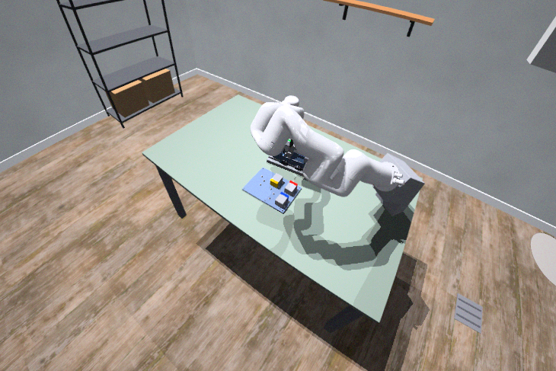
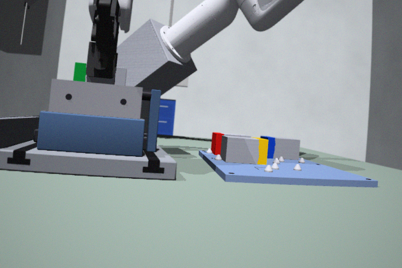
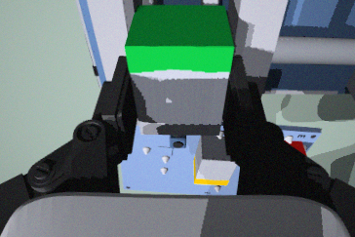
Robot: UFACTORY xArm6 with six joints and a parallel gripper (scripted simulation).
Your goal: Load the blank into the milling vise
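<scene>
Now: the fixed jaw 3 cm ahead of my hand, 1 cm to the left of it and 5 cm below it. From my hand the other things lie so: yellow-ended blank 11 cm behind, 18 cm to the left, 10 cm below; then red-ended blank 20 cm behind, 16 cm to the left, 10 cm below; then blue infeed plate 13 cm behind, 22 cm to the left, 12 cm below.
</scene>
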